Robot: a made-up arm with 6 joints. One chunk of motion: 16 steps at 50 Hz.
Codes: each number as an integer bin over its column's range. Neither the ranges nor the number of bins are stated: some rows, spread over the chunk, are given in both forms.
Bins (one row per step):
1: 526 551 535 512 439 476
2: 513 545 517 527 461 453
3: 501 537 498 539 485 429
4: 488 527 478 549 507 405
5: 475 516 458 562 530 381
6: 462 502 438 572 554 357
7: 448 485 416 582 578 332
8: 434 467 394 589 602 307
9: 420 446 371 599 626 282
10: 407 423 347 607 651 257
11: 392 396 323 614 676 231
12: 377 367 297 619 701 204
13: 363 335 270 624 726 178
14: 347 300 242 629 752 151
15: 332 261 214 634 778 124
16: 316 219 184 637 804 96
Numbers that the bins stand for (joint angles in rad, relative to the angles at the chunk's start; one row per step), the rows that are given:
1: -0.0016 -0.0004 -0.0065 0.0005 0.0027 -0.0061
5: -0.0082 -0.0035 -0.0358 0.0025 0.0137 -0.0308
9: -0.0153 -0.0098 -0.0689 0.0040 0.0252 -0.0566
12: -0.0209 -0.0169 -0.0970 0.0048 0.0342 -0.0769
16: -0.0289 -0.0303 -0.1400 0.0055 0.0466 -0.1050
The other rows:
2: -0.0032 -0.0009 -0.0133 0.0011 0.0054 -0.0121
3: -0.0048 -0.0016 -0.0206 0.0016 0.0083 -0.0183
4: -0.0065 -0.0025 -0.0282 0.0020 0.0109 -0.0246
6: -0.0099 -0.0048 -0.0434 0.0029 0.0165 -0.0371
7: -0.0117 -0.0063 -0.0518 0.0033 0.0194 -0.0436
8: -0.0135 -0.0079 -0.0601 0.0036 0.0223 -0.0501
10: -0.0170 -0.0119 -0.0780 0.0043 0.0282 -0.0631
11: -0.0190 -0.0143 -0.0871 0.0046 0.0312 -0.0699
13: -0.0228 -0.0198 -0.1073 0.0050 0.0372 -0.0837
14: -0.0248 -0.0230 -0.1179 0.0052 0.0403 -0.0907
15: -0.0268 -0.0265 -0.1286 0.0054 0.0435 -0.0977

